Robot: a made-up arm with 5 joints.
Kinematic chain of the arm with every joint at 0, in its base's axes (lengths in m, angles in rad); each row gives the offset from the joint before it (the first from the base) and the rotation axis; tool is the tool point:
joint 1: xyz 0 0 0.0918 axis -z
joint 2: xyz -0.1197 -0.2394 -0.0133 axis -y
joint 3: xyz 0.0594 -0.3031 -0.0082 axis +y
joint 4: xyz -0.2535 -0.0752 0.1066 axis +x
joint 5: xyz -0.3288 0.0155 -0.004 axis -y
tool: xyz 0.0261 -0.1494 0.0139
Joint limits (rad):
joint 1: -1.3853..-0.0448
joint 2: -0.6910..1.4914
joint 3: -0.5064..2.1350
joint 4: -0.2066..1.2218
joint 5: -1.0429..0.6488
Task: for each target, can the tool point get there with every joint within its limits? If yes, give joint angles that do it. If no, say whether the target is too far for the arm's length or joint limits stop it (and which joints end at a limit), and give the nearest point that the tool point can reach.
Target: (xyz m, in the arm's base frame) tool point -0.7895 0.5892 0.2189
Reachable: no: joint limits stop it (at a limit: joint 1, joint 2, joint 4, joint 5) | nearest point -0.6307 -0.6740 0.2062 | short by 1.273 m
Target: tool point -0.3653 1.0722 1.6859
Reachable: no: too far | nearest point 0.6729 0.0880 0.5585 | short by 1.821 m
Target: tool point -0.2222 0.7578 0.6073
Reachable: no: joint limits stop it (at a limit: joint 1, joint 3, joint 4, joint 5) | nearest point 0.7024 0.2453 0.3933 | short by 1.079 m
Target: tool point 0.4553 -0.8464 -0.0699
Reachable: yes | joints -1.1757 0.8757 0.4169 0.4166 0.1912
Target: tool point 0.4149 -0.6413 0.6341
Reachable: yes | joints -0.7529 0.0942 1.3357 -0.0508 -0.5169
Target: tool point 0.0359 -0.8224 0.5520
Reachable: yes | joints -0.4687 -0.0769 0.8274 0.0859 -0.8106
